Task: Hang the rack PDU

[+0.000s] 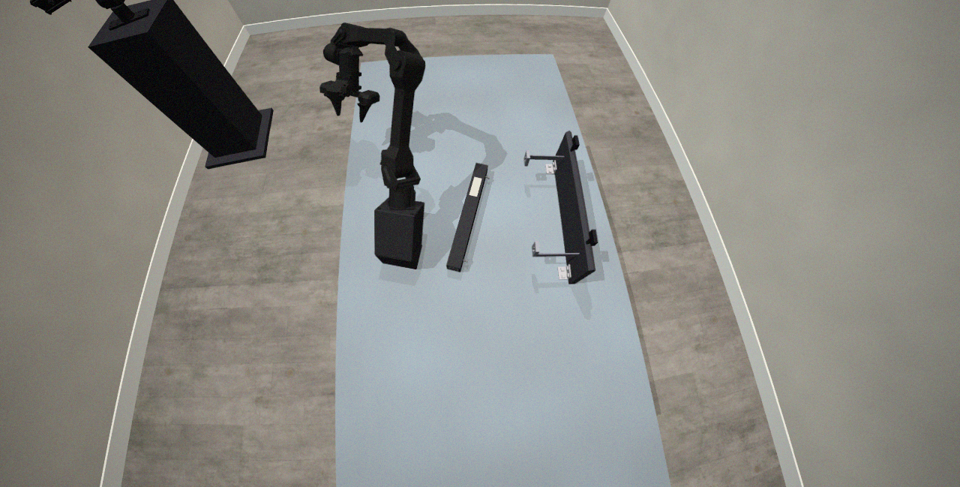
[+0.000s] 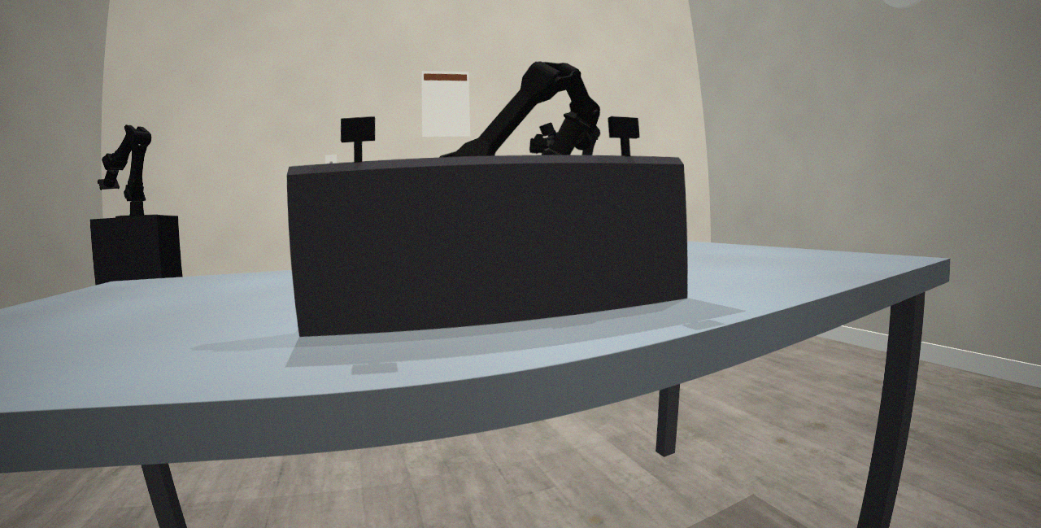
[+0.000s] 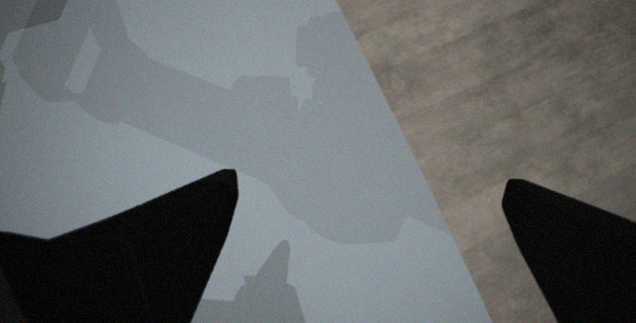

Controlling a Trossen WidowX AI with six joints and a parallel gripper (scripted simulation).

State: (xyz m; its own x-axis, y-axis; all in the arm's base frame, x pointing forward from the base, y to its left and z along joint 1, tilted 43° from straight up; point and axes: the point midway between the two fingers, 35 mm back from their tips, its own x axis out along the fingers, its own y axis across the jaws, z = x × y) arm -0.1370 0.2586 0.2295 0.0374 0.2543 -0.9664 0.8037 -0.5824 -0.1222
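Now: the rack PDU 37 cm to the right of my hand, 32 cm ahead of it and 17 cm below it. The rest, counted from my hand: dark panel (63 cm ahead, 41 cm to the right, 12 cm below).
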